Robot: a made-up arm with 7 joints.
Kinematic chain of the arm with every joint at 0, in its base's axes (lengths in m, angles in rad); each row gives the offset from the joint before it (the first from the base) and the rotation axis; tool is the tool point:
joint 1: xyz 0 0 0.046 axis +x
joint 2: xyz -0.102 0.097 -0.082 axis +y
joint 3: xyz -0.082 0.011 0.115 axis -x
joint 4: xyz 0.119 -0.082 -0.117 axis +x
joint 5: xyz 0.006 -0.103 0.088 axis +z
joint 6: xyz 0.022 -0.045 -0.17 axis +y
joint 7: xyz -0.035 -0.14 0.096 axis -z
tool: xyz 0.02 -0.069 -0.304
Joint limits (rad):
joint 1: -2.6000..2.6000
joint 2: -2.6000..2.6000
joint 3: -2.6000..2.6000
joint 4: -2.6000..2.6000
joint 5: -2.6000..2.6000
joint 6: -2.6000..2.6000
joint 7: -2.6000..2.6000
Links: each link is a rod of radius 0.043 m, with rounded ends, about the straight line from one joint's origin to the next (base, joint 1, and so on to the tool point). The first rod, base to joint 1, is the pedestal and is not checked.
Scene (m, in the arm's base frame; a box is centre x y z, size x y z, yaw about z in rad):
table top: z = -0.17
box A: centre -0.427 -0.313 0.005 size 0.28 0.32 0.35 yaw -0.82
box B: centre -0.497 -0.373 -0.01 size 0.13 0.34 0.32 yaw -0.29
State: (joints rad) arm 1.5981 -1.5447 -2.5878 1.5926 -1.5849 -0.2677 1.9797
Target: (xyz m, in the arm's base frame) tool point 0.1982 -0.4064 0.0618
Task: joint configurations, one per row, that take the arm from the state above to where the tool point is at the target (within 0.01 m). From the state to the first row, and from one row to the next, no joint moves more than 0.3 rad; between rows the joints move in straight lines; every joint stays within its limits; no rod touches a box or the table.
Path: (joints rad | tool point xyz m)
1: 1.7183 -1.3322 -2.5898 1.3749 -1.3281 -0.2665 1.9906 | -0.5911 0.0853 0.1528
2: 1.8385 -1.1196 -2.5919 1.1573 -1.0713 -0.2653 2.0015 | -0.6237 -0.0854 0.2261
3: 1.9588 -0.9071 -2.5939 0.9396 -0.8145 -0.2641 2.0123 | -0.5871 -0.2730 0.2673
4: 2.0790 -0.6946 -2.5959 0.7219 -0.5576 -0.2628 2.0232 | -0.4887 -0.4402 0.2777
5: 2.1992 -0.4820 -2.5980 0.5042 -0.3008 -0.2616 2.0341 | -0.3503 -0.5599 0.2699
6: 2.3194 -0.2695 -2.6000 0.2866 -0.0440 -0.2604 2.0450 | -0.2009 -0.6226 0.2606
7: 2.2081 -0.1014 -2.6000 0.5642 -0.2025 -0.3767 2.0679 | -0.1424 -0.6271 0.2048
8: 2.0967 0.0667 -2.6000 0.8418 -0.3610 -0.4930 2.0909 | -0.0552 -0.6088 0.1592
9: 1.9854 0.2348 -2.6000 1.1194 -0.5195 -0.6094 2.1138 | 0.0423 -0.5639 0.1238
10: 1.8741 0.4029 -2.6000 1.3970 -0.6781 -0.7257 2.1368 | 0.1318 -0.4939 0.0934
11: 1.7628 0.5710 -2.6000 1.6746 -0.8366 -0.8420 2.1597 | 0.1982 -0.4064 0.0618

